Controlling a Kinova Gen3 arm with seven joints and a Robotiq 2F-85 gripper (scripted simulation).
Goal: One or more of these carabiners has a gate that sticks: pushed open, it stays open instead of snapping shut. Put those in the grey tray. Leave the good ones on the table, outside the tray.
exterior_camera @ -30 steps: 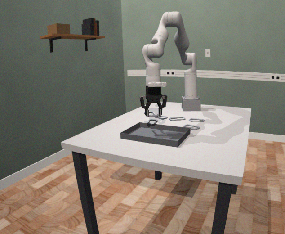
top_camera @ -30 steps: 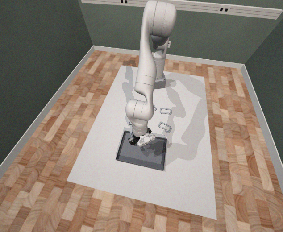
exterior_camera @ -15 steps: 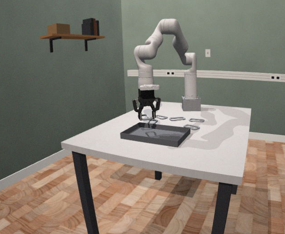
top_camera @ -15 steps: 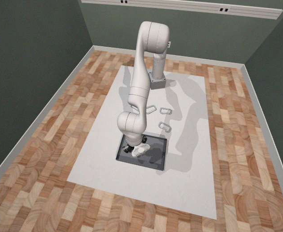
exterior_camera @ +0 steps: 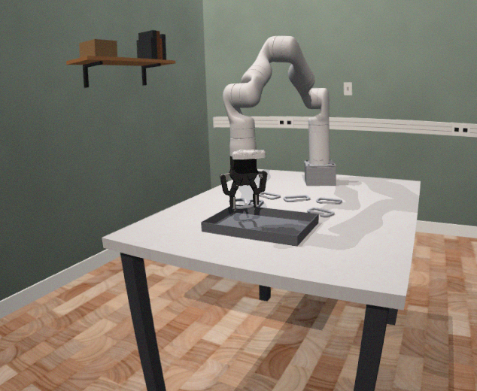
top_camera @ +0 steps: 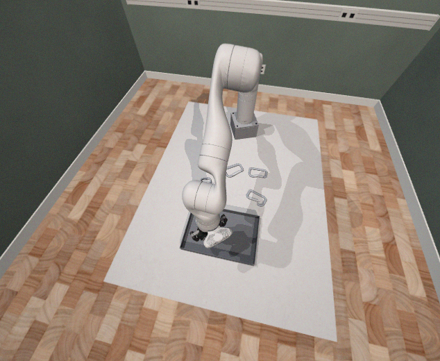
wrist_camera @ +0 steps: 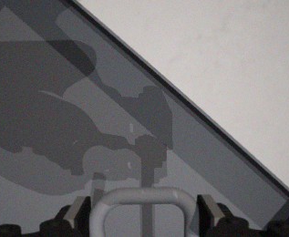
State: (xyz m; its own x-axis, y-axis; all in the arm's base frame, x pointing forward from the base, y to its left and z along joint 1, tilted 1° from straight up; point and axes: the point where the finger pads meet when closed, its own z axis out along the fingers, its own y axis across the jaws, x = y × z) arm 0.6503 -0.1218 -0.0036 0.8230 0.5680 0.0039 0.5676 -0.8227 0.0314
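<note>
My hand is 7 cm above the grey tray, 4 cm to the right of it and 3 cm past it.
</note>
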